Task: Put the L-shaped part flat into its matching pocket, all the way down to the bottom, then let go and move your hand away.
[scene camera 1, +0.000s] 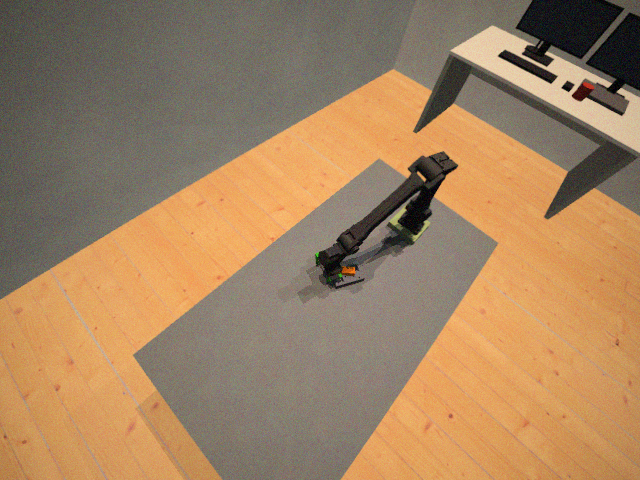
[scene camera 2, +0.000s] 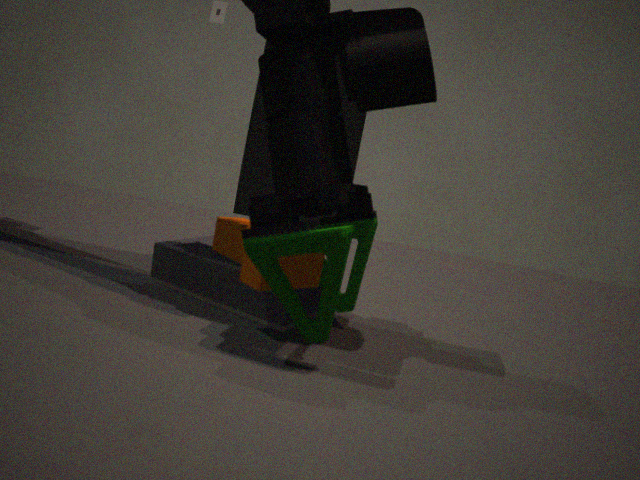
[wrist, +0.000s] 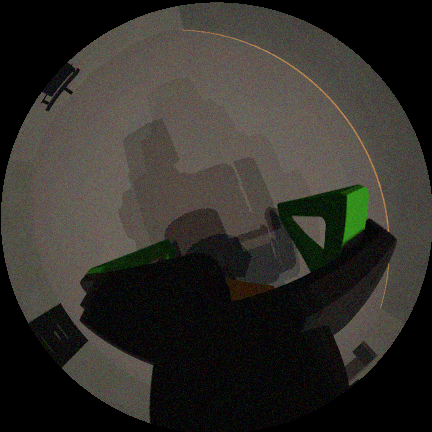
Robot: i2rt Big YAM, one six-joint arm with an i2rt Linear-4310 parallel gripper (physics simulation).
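Places are measured from the arm's base along level axes (x right, y back, z down), in metres.
Where they show: gripper, fingertip midpoint: (scene camera 1: 321, 272) (scene camera 2: 332, 325) (wrist: 223, 228); arm's base at its link origin: (scene camera 1: 410, 223).
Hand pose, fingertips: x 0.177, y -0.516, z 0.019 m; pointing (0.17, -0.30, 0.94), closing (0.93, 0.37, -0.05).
Each offset is from my fingertips to the top centre of the thing. Level surfaces: height alone.
The orange L-shaped part {dx -0.060, dy +0.067, dz -0.048 m} (scene camera 1: 348, 270) (scene camera 2: 228, 236) (wrist: 246, 290) sits at the dark grey pocket tray {dx -0.092, dy +0.069, dz -0.019 m} (scene camera 1: 349, 283) (scene camera 2: 191, 270). In scene camera 2 it stands above the tray wall and partly overlaps the near wall, so it is not down in the pocket. Its right portion shows through a finger's opening. In the wrist view only a small piece shows, the rest hidden by the gripper body. My gripper (scene camera 1: 326, 270) (scene camera 2: 329, 326) (wrist: 223, 228) is open with nothing between its green fingers. It is low, at the tray's end, with fingertips close to the mat.
The arm's yellow-green base (scene camera 1: 414, 236) stands on the grey mat {dz +0.017 m} (scene camera 1: 289, 351) behind the tray. A white desk (scene camera 1: 537, 95) with monitors (scene camera 1: 568, 25) and a red cup (scene camera 1: 583, 91) stands far off at the upper right. Arm shadows fall across the mat beyond the gripper.
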